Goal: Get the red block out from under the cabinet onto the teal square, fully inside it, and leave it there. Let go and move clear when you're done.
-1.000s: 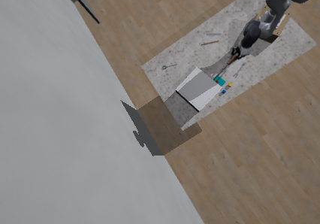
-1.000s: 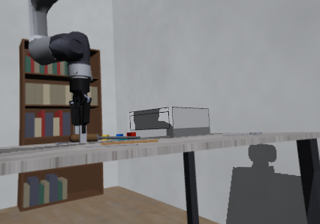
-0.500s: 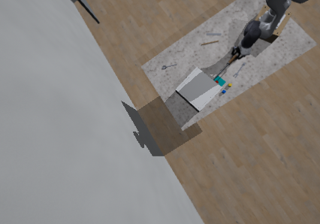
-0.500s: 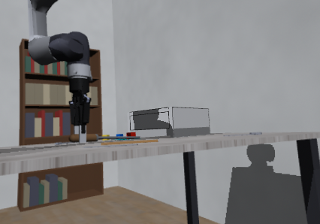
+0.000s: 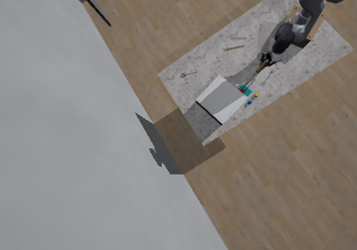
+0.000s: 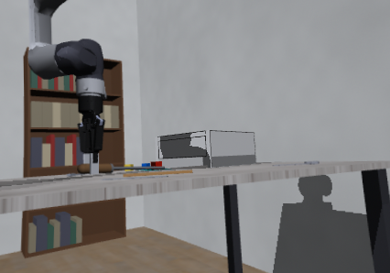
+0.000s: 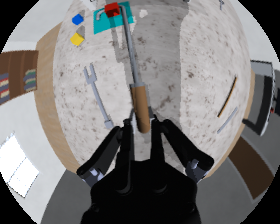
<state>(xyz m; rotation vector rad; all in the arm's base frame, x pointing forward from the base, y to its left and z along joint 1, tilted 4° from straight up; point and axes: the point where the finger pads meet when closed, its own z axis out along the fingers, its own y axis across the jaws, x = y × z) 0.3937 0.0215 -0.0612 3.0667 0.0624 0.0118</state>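
Now: hand 50 mm short of the wrench, 100 mm to the right of it and 30 mm above it. From my hand the other things lie so: hooked tool: 140 mm ahead, 40 mm to the left, 20 mm below; yellow block: 230 mm ahead, 140 mm to the left, 20 mm below; teal square: 280 mm ahead, 50 mm to the left, 40 mm below.
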